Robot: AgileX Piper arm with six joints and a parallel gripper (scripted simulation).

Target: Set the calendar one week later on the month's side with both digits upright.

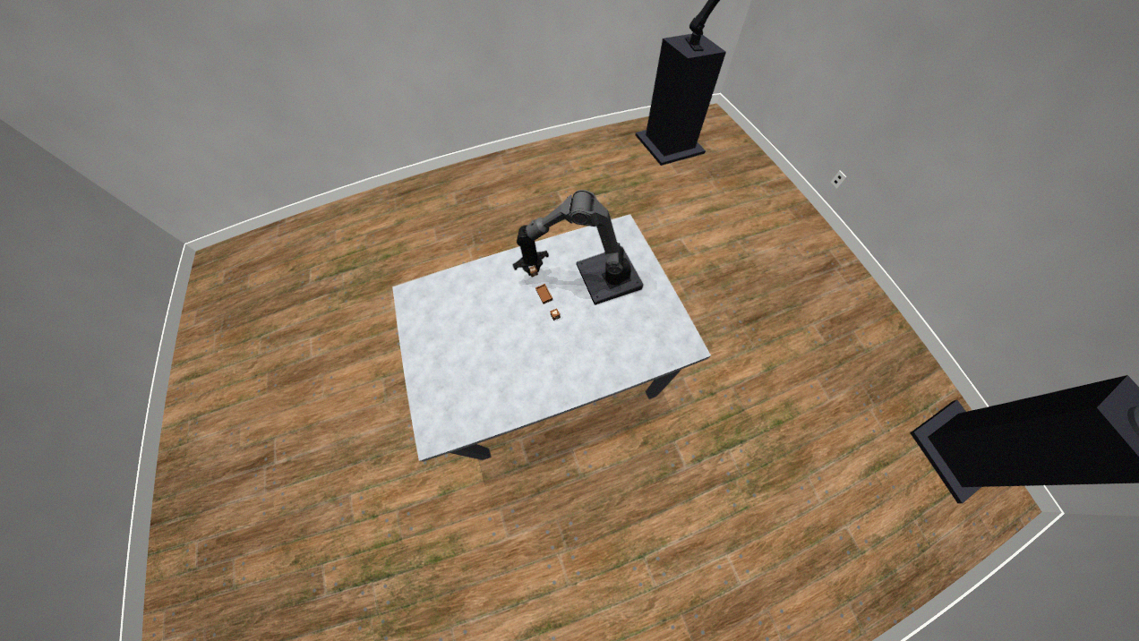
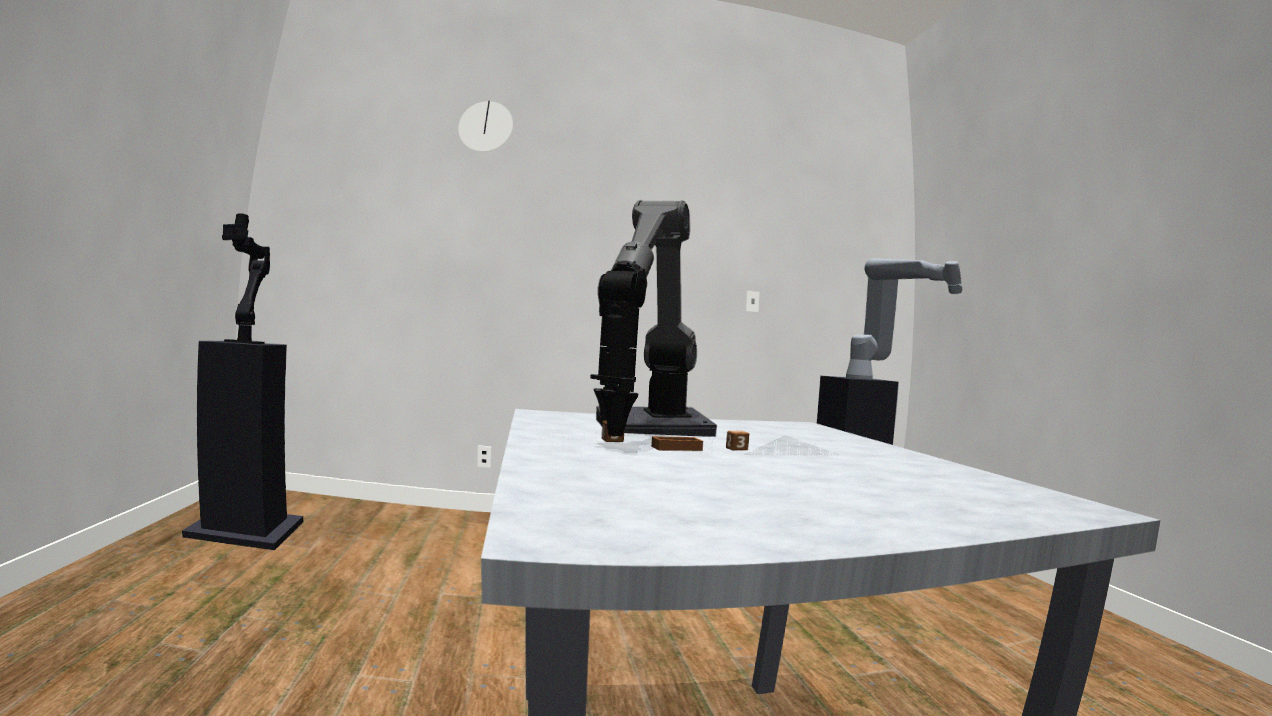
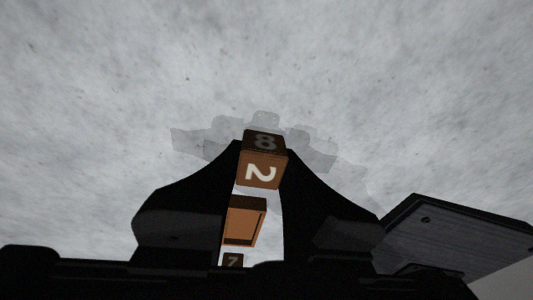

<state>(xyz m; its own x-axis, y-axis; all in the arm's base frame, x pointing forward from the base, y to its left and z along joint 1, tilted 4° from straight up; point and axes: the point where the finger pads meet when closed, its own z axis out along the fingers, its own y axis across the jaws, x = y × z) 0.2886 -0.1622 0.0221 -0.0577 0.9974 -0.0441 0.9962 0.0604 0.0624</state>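
My gripper is now 210 mm to the right of the brown cube, 10 mm past it and 10 mm above it. The rest, counted from my hand: tray: 110 mm to the left, 20 mm below, 10 mm behind.
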